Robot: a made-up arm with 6 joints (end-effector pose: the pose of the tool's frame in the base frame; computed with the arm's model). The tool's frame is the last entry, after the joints. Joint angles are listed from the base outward.
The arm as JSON. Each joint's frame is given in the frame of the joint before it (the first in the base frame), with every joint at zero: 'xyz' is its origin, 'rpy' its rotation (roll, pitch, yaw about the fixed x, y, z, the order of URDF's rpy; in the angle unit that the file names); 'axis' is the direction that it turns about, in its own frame. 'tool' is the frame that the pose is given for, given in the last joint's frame.
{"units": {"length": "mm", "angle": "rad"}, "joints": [
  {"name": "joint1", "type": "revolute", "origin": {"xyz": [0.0, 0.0, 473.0], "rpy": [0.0, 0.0, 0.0]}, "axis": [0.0, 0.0, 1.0]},
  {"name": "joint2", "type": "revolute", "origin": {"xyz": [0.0, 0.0, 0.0], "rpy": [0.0, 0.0, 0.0]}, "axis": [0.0, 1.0, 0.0]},
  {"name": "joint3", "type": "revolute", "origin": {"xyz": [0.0, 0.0, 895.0], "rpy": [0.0, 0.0, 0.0]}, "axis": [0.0, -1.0, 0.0]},
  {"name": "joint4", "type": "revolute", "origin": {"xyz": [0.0, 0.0, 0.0], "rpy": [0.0, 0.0, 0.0]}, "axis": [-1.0, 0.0, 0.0]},
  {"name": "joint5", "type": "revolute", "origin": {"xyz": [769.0, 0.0, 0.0], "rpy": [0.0, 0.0, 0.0]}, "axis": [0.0, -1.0, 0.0]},
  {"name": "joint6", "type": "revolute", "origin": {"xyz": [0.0, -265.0, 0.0], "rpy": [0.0, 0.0, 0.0]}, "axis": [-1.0, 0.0, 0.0]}
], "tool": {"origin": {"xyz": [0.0, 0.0, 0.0], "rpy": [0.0, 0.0, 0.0]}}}
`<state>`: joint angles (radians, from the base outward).
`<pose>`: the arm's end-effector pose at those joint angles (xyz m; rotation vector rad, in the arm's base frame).
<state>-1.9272 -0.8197 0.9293 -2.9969 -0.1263 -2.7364</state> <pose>0.5084 0.6141 1.8474 -2.1091 -0.8791 -1.6905</pose>
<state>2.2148 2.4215 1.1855 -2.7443 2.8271 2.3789</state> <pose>-0.6433 0.4499 -0.9598 -2.2090 0.2206 -1.4160</pose>
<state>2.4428 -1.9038 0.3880 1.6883 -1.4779 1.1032</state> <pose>1.1676 -1.0216 0.5843 -0.3738 -0.1333 0.7147</pose>
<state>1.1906 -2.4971 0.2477 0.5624 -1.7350 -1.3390</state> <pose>-0.2748 -1.2918 -0.0756 2.0926 -0.1150 1.0345</pose>
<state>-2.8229 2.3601 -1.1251 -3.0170 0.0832 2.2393</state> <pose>0.1608 -0.2238 0.1277 -2.2301 -0.5763 -0.3362</pose>
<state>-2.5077 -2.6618 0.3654 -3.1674 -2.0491 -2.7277</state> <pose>1.1060 0.4842 -0.2400 1.2210 0.8908 -1.8831</pose>
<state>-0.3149 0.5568 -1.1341 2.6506 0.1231 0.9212</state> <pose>0.5524 0.0658 0.4544 -1.9784 -0.2738 2.4011</pose>
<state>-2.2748 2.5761 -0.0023 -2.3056 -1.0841 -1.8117</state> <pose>0.3138 0.0951 -0.5270 0.1768 0.8438 -0.5150</pose>
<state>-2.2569 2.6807 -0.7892 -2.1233 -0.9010 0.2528</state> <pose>0.2705 0.1108 0.1329 -1.2225 0.0829 0.2356</pose>
